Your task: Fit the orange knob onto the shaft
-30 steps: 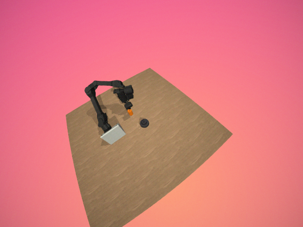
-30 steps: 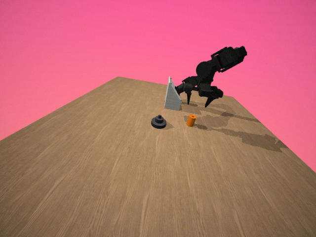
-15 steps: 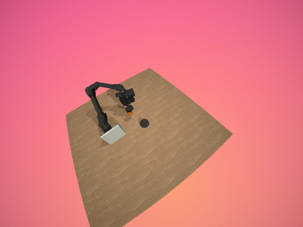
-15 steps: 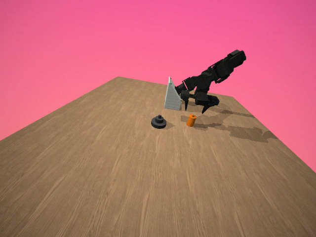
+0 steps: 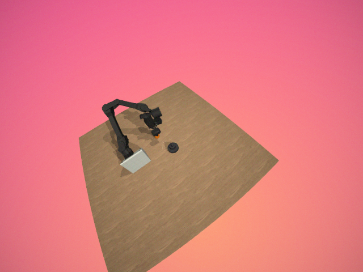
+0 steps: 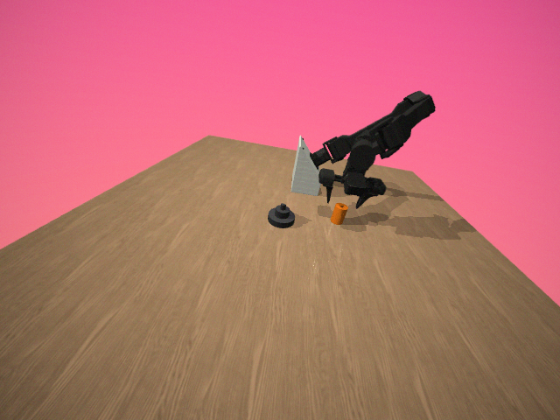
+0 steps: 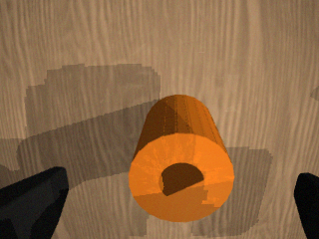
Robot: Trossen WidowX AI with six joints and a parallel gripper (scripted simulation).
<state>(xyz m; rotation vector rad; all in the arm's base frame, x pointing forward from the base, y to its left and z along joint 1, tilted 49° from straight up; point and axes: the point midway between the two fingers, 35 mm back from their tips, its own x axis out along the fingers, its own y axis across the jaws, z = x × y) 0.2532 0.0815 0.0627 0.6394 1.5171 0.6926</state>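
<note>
The orange knob lies 3 cm below my gripper tip. The rest, counted from my gripper tip: dark round pedestal (18 cm to the right, 5 cm ahead, 3 cm below).
</note>
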